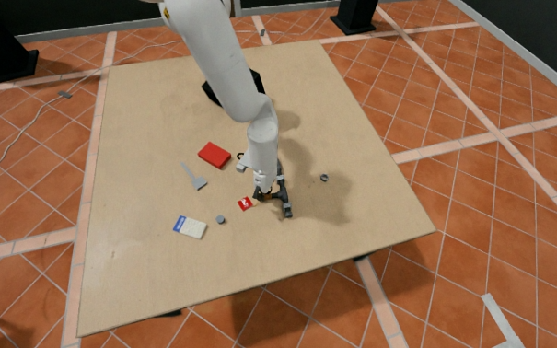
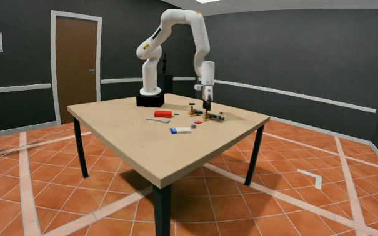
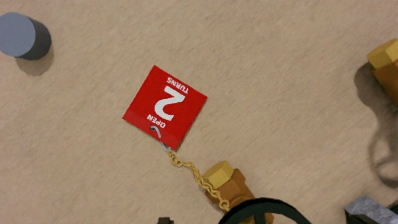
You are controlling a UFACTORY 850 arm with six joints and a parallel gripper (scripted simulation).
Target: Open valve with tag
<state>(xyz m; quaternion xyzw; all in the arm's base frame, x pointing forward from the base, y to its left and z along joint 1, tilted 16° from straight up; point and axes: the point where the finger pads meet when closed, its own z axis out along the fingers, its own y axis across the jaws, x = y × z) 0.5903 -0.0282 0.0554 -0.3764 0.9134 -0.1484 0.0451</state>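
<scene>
Now: hand 9 cm above the red tag and 8 cm to the left of it. Also, from my hand: blue card: 31 cm to the right, 8 cm below, 1 cm ahead; then red block: 27 cm behind, 14 cm to the right, 8 cm below; then grey scraper: 25 cm to the right, 20 cm behind, 9 cm below.
</scene>
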